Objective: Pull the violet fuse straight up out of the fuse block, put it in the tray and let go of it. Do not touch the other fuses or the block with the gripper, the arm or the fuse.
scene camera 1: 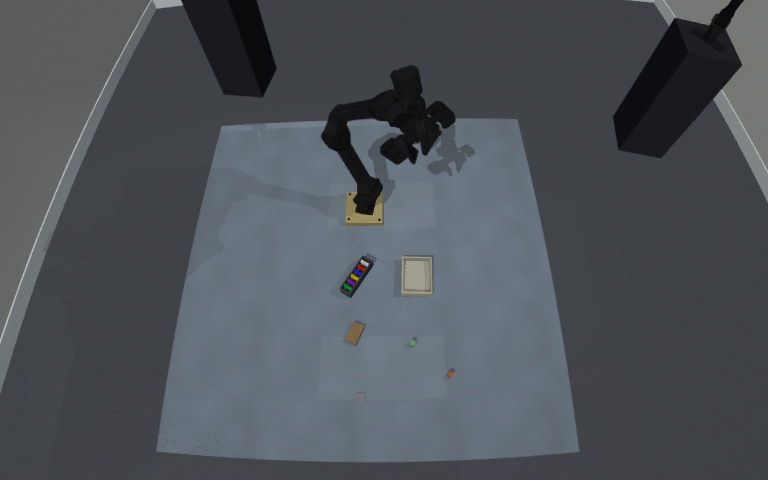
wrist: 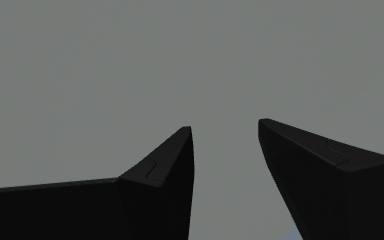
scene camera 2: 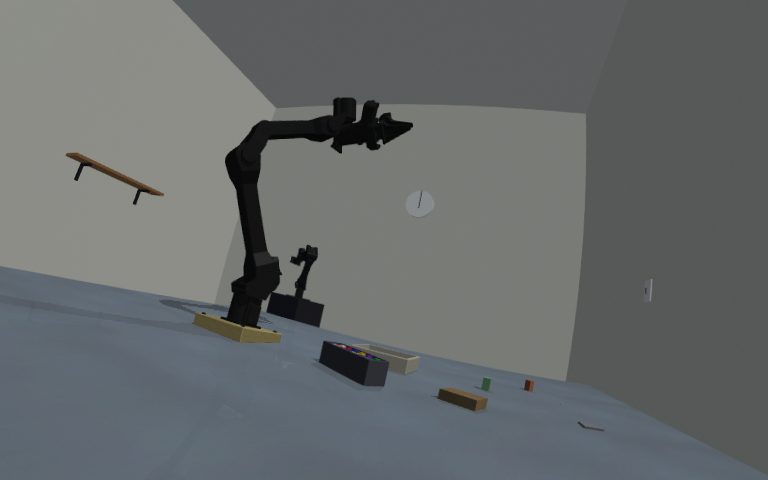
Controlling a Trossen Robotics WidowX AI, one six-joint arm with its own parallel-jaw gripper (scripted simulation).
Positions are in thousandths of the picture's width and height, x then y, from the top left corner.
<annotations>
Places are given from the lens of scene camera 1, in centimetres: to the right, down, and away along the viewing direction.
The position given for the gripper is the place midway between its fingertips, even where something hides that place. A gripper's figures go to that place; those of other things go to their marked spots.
gripper (scene camera 1: 545,332): 7, -17, 84
tray (scene camera 1: 542,574): 11, 12, 134
</annotations>
